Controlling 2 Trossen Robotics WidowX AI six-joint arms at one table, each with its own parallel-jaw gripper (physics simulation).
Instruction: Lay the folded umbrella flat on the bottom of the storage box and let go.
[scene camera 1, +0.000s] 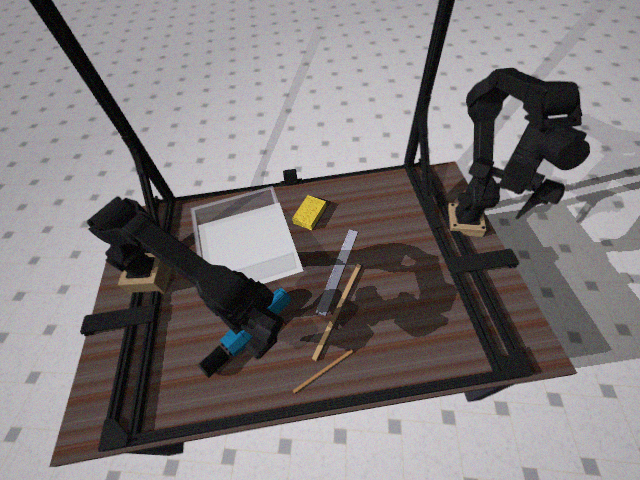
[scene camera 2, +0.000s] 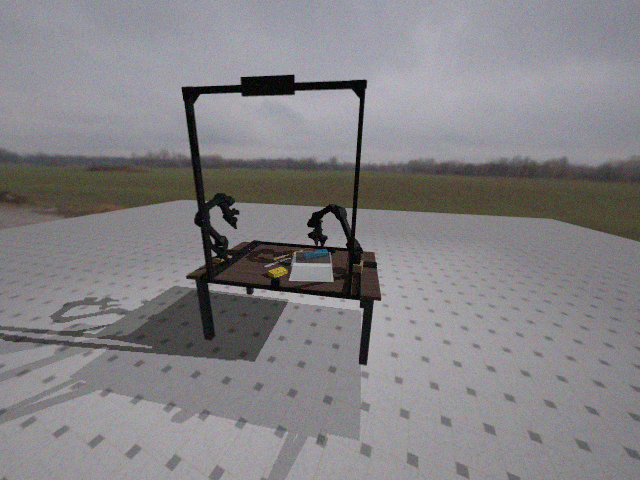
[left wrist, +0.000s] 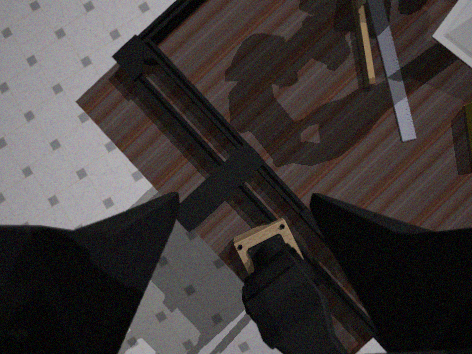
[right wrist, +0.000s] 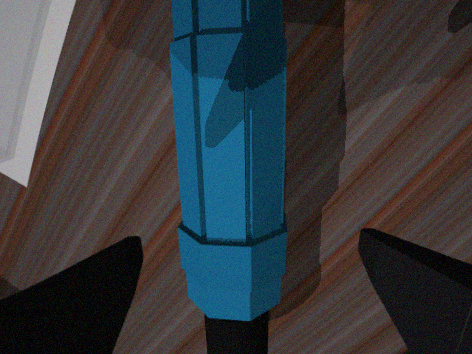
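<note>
The folded umbrella (scene camera 1: 236, 341) (scene camera 2: 316, 253) (right wrist: 225, 175), blue with a black handle, lies on the table beside the storage box, partly hidden by the right arm in scene camera 1. The white storage box (scene camera 1: 237, 237) (scene camera 2: 311, 272) (left wrist: 457, 35) (right wrist: 42, 90) has low clear walls and an empty bottom. My right gripper (scene camera 2: 320, 243) (right wrist: 251, 244) is open and hangs above the umbrella; its fingers appear on either side of the handle end in the right wrist view. My left gripper (scene camera 2: 236, 226) (left wrist: 245, 199) is open and empty, raised beyond the table edge, far from the umbrella.
A yellow sponge (scene camera 1: 309, 211) (scene camera 2: 277, 272) lies beside the box. A pale grey strip (scene camera 1: 338, 271) (left wrist: 395, 85), a wooden strip (scene camera 1: 337, 312) (left wrist: 367, 45) and a thin stick (scene camera 1: 323, 370) lie mid-table. Black frame posts rise at the table's sides.
</note>
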